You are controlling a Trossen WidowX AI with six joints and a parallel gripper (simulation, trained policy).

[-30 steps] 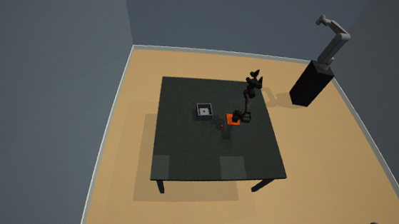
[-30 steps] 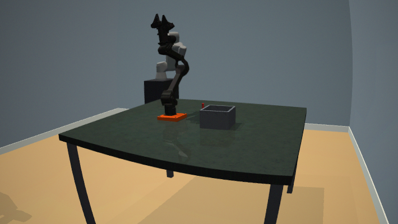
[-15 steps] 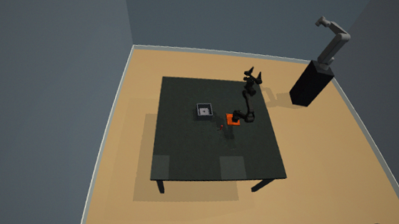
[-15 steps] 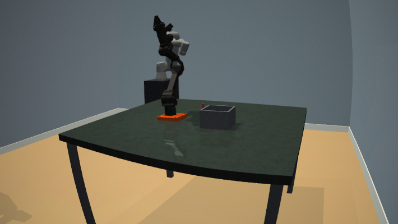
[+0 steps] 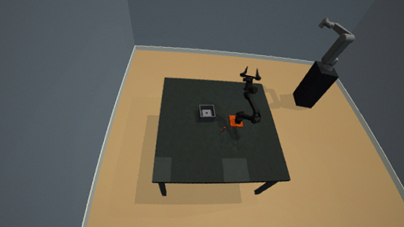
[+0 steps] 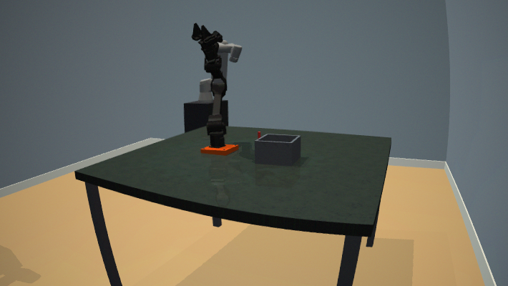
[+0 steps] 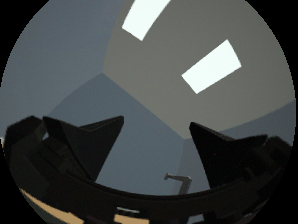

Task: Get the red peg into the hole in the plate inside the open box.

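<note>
Now: the red peg 590 mm below my gripper tip, 310 mm to the left of it and 120 mm ahead of it. From my gripper tip the other things lie so: plate (590 mm below, 320 mm ahead, 150 mm to the left); grey box (610 mm below, 320 mm ahead, 150 mm to the left).
</note>
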